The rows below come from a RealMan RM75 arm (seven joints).
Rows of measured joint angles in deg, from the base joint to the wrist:
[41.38 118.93 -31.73 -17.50 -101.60 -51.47 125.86]
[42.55 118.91 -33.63 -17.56 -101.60 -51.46 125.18]
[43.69 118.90 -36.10 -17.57 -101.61 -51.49 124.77]
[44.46 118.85 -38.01 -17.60 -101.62 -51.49 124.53]
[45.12 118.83 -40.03 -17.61 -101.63 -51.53 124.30]
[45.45 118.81 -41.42 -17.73 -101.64 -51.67 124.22]
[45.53 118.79 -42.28 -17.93 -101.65 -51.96 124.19]
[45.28 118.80 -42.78 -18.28 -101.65 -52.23 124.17]
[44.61 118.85 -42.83 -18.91 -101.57 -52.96 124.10]
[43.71 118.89 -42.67 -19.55 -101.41 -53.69 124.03]
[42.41 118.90 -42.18 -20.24 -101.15 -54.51 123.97]
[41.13 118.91 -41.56 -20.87 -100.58 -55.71 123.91]
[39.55 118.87 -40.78 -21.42 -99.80 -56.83 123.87]
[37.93 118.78 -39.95 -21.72 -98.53 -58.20 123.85]
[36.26 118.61 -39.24 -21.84 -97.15 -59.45 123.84]
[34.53 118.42 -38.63 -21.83 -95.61 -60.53 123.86]
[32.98 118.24 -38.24 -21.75 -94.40 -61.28 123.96]
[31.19 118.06 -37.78 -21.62 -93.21 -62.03 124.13]
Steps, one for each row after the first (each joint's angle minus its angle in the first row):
[1.17 -0.02 -1.90 -0.06 0.00 0.01 -0.68]
[2.31 -0.03 -4.37 -0.07 -0.01 -0.02 -1.09]
[3.08 -0.08 -6.28 -0.10 -0.02 -0.02 -1.33]
[3.74 -0.10 -8.30 -0.11 -0.03 -0.06 -1.56]
[4.07 -0.12 -9.69 -0.23 -0.04 -0.20 -1.64]
[4.15 -0.14 -10.55 -0.43 -0.05 -0.49 -1.67]
[3.90 -0.13 -11.05 -0.78 -0.05 -0.76 -1.69]
[3.23 -0.08 -11.10 -1.41 0.03 -1.49 -1.76]
[2.33 -0.04 -10.94 -2.05 0.19 -2.22 -1.83]
[1.03 -0.03 -10.45 -2.74 0.45 -3.04 -1.89]
[-0.25 -0.02 -9.83 -3.37 1.02 -4.24 -1.95]
[-1.83 -0.06 -9.05 -3.92 1.80 -5.36 -1.99]
[-3.45 -0.15 -8.22 -4.22 3.07 -6.73 -2.01]
[-5.12 -0.32 -7.51 -4.34 4.45 -7.98 -2.02]
[-6.85 -0.51 -6.90 -4.33 5.99 -9.06 -2.00]
[-8.40 -0.69 -6.51 -4.25 7.20 -9.81 -1.90]
[-10.19 -0.87 -6.05 -4.12 8.39 -10.56 -1.73]

